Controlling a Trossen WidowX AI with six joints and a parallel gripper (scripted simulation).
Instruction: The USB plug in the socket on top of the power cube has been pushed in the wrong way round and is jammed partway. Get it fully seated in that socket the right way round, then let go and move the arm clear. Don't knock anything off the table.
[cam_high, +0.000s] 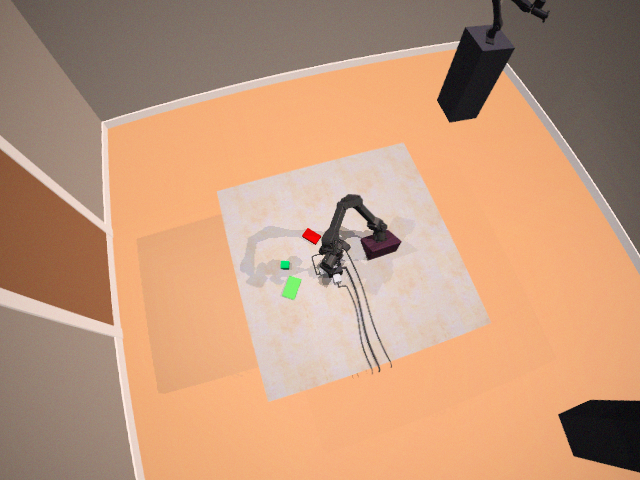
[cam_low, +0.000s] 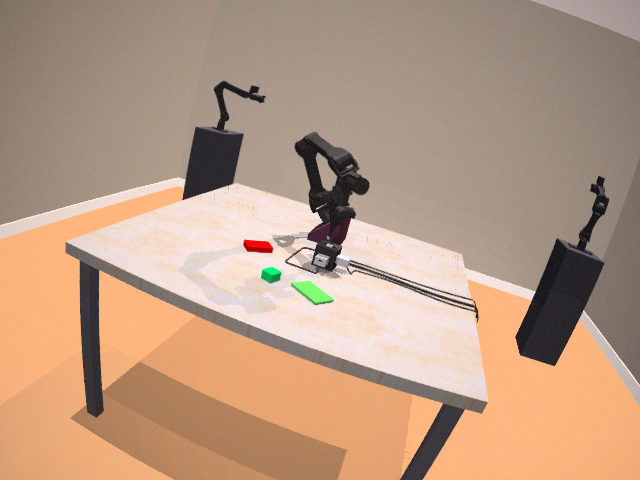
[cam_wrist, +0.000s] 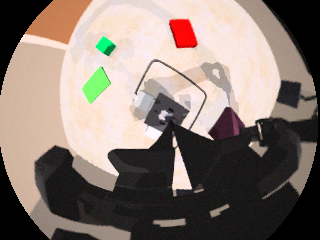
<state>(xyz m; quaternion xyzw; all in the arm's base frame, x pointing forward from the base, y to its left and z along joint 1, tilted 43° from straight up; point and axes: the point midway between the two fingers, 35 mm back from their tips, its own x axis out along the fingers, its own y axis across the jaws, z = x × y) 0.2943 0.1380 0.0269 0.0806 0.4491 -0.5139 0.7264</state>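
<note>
Right now my gripper tip is 2 cm above the small USB plug. Round my gripper tip: small green cube (26 cm ahead, 12 cm below, 9 cm to the right); green flat block (25 cm ahead, 13 cm below, 5 cm to the left); red flat block (23 cm to the right, 13 cm below, 7 cm ahead).
</note>
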